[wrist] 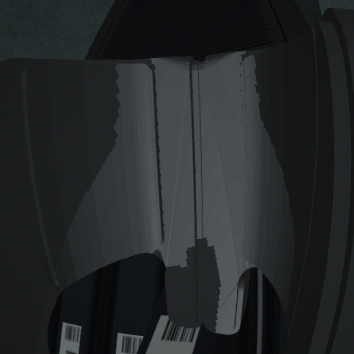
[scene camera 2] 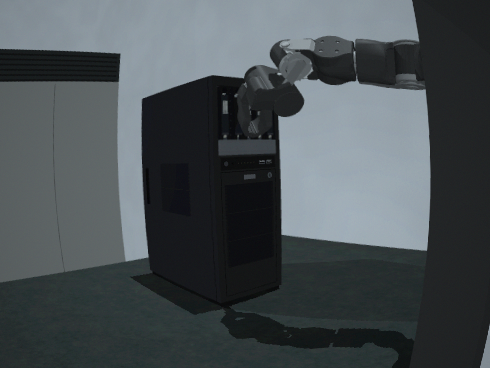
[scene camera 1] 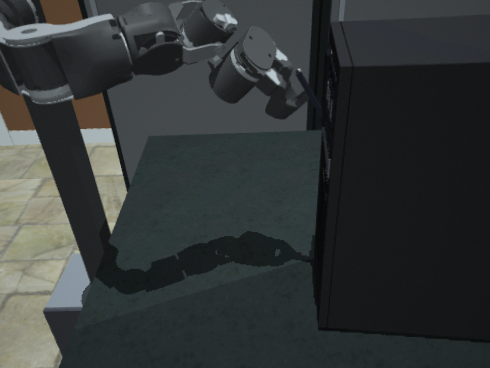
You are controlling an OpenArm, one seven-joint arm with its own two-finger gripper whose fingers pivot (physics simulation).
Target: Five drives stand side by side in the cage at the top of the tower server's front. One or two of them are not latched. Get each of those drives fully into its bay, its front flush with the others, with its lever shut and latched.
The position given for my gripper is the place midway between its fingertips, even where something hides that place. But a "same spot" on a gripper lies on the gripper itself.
My gripper shows in the wrist view, in scene camera 2 and in scene camera 1 (pixel 298 106). One and the same spot on my gripper: (wrist: pixel 215 166) is (scene camera 2: pixel 249 127).
